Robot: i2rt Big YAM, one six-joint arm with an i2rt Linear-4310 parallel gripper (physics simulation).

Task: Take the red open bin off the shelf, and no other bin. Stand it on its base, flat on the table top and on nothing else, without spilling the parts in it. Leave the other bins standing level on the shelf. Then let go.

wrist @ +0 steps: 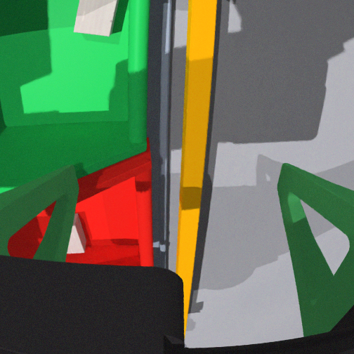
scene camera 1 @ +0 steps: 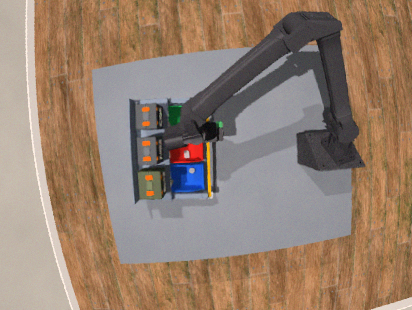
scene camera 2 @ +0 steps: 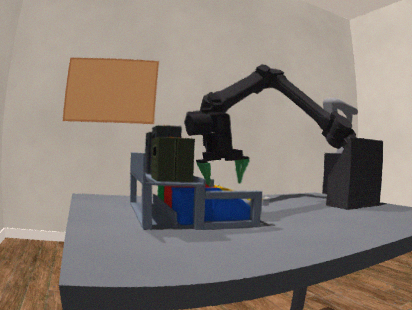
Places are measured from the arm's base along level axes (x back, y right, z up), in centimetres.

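Pixels of known places: gripper, fingertip midpoint: (scene camera 2: 224, 185); arm's base, link origin: (scene camera 1: 337, 151) (scene camera 2: 358, 155).
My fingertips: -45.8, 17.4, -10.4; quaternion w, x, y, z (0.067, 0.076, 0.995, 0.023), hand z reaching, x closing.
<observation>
For each thing: its top centre in the pictures, then the offset to it from my fingertips, as dx, dy, dz. Level surfaces: height alone.
- red open bin, top centre: (scene camera 2: 198, 185) (scene camera 1: 179, 149) -10.6, -4.4, +0.5
- green bin, top centre: (scene camera 2: 188, 181) (scene camera 1: 178, 119) -8.6, +6.6, +0.6
- blue bin, top centre: (scene camera 2: 211, 189) (scene camera 1: 181, 178) -12.7, -15.3, +0.5
- pale part, top centre: (scene camera 1: 186, 154) -9.1, -7.3, -5.2
- table top, surface height: dz -7.6
- yellow strip, top centre: (scene camera 1: 208, 147) -0.3, -6.4, -1.1
- olive box, top centre: (scene camera 2: 172, 137) (scene camera 1: 149, 185) -22.3, -13.6, +12.3
The red open bin (scene camera 1: 196, 156) (scene camera 2: 168, 196) (wrist: 115, 210) stands on the lower level of the shelf (scene camera 1: 133, 155) (scene camera 2: 199, 210), between the green bin (scene camera 1: 175, 115) (scene camera 2: 160, 192) (wrist: 75, 75) and the blue bin (scene camera 1: 182, 182) (scene camera 2: 185, 205). A pale part (scene camera 1: 186, 154) (wrist: 76, 240) lies in the red bin. My gripper (scene camera 1: 210, 131) (scene camera 2: 224, 182) (wrist: 177, 175) is open and empty, pointing down above the shelf's front. In the wrist view, one finger hangs over the red bin and the other over the table top (scene camera 1: 280, 210) (scene camera 2: 300, 240) (wrist: 260, 310). The arm hides part of the green bin in scene camera 1.
A yellow strip (scene camera 1: 209, 170) (wrist: 196, 100) runs along the shelf's front, between my fingers in the wrist view. Two dark grey boxes (scene camera 1: 146, 124) and an olive box (scene camera 1: 157, 191) (scene camera 2: 172, 160) stand on the upper level behind the bins. The robot's base (scene camera 1: 320, 150) (scene camera 2: 357, 172) stands at the right.
</observation>
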